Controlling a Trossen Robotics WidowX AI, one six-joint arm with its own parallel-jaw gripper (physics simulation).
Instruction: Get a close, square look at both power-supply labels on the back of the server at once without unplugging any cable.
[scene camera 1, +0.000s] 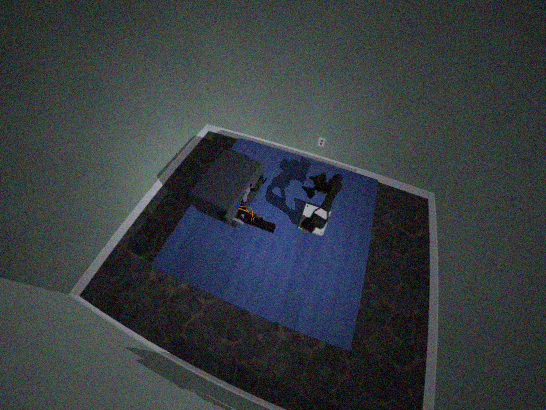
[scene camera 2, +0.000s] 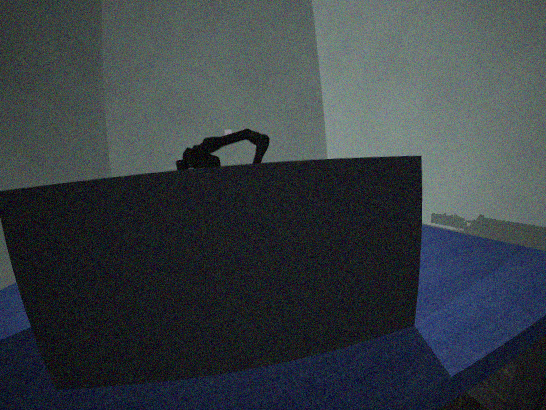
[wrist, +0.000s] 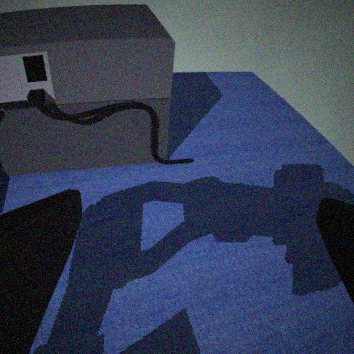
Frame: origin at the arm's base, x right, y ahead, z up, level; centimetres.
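Seen in the pictures: gripper, fingertip midpoint: (scene camera 1: 305, 182) (wrist: 203, 206).
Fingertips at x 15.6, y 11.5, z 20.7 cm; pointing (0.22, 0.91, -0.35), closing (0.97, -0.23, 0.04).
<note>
A point is followed by its place in that frame.
The server (scene camera 1: 227, 182) {x -3.8, y 58.1, z 16.8 cm} (scene camera 2: 225, 275) {x 1.2, y 76.3, z 6.6 cm} (wrist: 112, 67) {x 13.3, y 44.2, z 13.2 cm} is a big dark grey box. In the wrist view part of its back shows at upper left. A pale power-supply panel (wrist: 11, 75) {x -1.0, y 44.2, z 13.2 cm} with a black square is cut by the left edge, seen at a slant; no label text is readable. A black plug (wrist: 37, 96) {x 2.6, y 42.1, z 10.6 cm} sits at its lower edge, and a black cable (wrist: 142, 105) {x 17.6, y 43.4, z 7.2 cm} runs right and down to the mat. A second power supply cannot be made out. My gripper (scene camera 1: 308, 184) {x 15.6, y 11.5, z 20.7 cm} (wrist: 203, 206) {x 15.6, y 11.5, z 20.7 cm} is open and empty, apart from the server's back. In scene camera 2 the server partly hides the arm.
The blue mat (scene camera 1: 280, 280) {x -41.7, y 2.6, z -5.3 cm} (wrist: 240, 130) {x 41.0, y 53.0, z -5.3 cm} lies under the server and the arm's white base plate (scene camera 1: 308, 210) {x 5.7, y 3.2, z 5.9 cm}. Orange cables (scene camera 1: 246, 208) {x -12.8, y 39.7, z 10.4 cm} and a long black object (scene camera 1: 262, 224) {x -20.9, y 24.4, z 15.1 cm} lie beside the server's back corner. A wall socket (scene camera 1: 321, 142) is behind. The arm's shadow crosses the mat.
</note>
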